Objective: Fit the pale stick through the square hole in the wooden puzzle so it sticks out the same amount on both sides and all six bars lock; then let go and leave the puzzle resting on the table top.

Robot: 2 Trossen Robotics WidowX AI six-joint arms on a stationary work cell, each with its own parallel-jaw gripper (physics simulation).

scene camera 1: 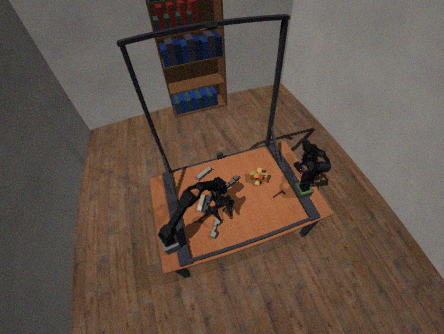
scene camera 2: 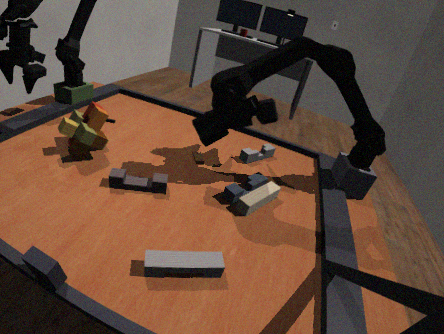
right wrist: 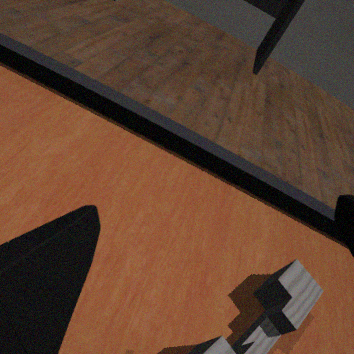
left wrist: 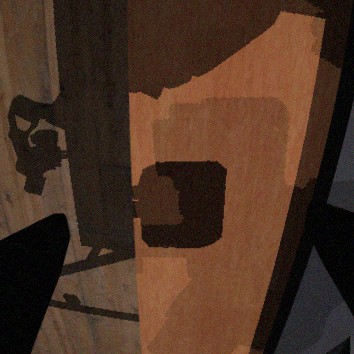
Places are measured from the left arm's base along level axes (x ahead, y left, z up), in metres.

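Where they show: left gripper, fingertip midpoint: [scene camera 1: 304,167] [scene camera 2: 19,88] [left wrist: 189,219]; right gripper, fingertip midpoint: [scene camera 1: 226,218] [right wrist: 217,212]; left arm's base, origin of the base link: [scene camera 1: 304,187] [scene camera 2: 73,84]; right arm's base, origin of the base link: [scene camera 1: 169,240] [scene camera 2: 358,163].
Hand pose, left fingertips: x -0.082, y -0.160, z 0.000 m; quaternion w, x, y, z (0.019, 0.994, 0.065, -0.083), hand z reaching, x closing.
Things, the pixels of their top centre, and the offset from my left fingertips. Level surfaces: height alone.
- orange table top, its level: dz -0.071 m
- pale stick, middle of its top: [scene camera 2: 261,192] [scene camera 1: 201,202] dz -0.040, dx +0.821, dy +0.051 m
- dark grey notched piece, middle of its top: [scene camera 2: 247,182] [scene camera 1: 207,203] dz -0.040, dx +0.781, dy +0.069 m
- plain bar, middle of its top: [scene camera 2: 185,259] [scene camera 1: 203,172] dz -0.040, dx +0.754, dy -0.200 m
- small black tool, middle of its top: [scene camera 1: 279,195] dz -0.064, dx +0.260, dy +0.135 m
The wooden puzzle [scene camera 1: 258,176] [scene camera 2: 83,130], a cluster of green, yellow and orange bars, rests on the orange table top [scene camera 1: 260,212] [scene camera 2: 254,272]. The pale stick [scene camera 1: 201,203] [scene camera 2: 258,197] lies flat on the table, far from the puzzle, against a dark grey notched piece [scene camera 2: 245,187]. My right gripper [scene camera 1: 223,212] [scene camera 2: 208,130] [right wrist: 217,212] is open and empty, hovering above the table close to the stick. My left gripper [scene camera 1: 307,162] [left wrist: 189,219] is open and empty, folded back at its base over the table's edge.
Grey pieces lie about the table: a notched one [scene camera 2: 138,181], a plain bar [scene camera 2: 184,263] [scene camera 1: 203,173], a small notched one [scene camera 2: 257,154] [right wrist: 291,298]. A small black tool [scene camera 1: 279,193] lies beside the puzzle. A dark frame [scene camera 1: 280,79] rims the table.
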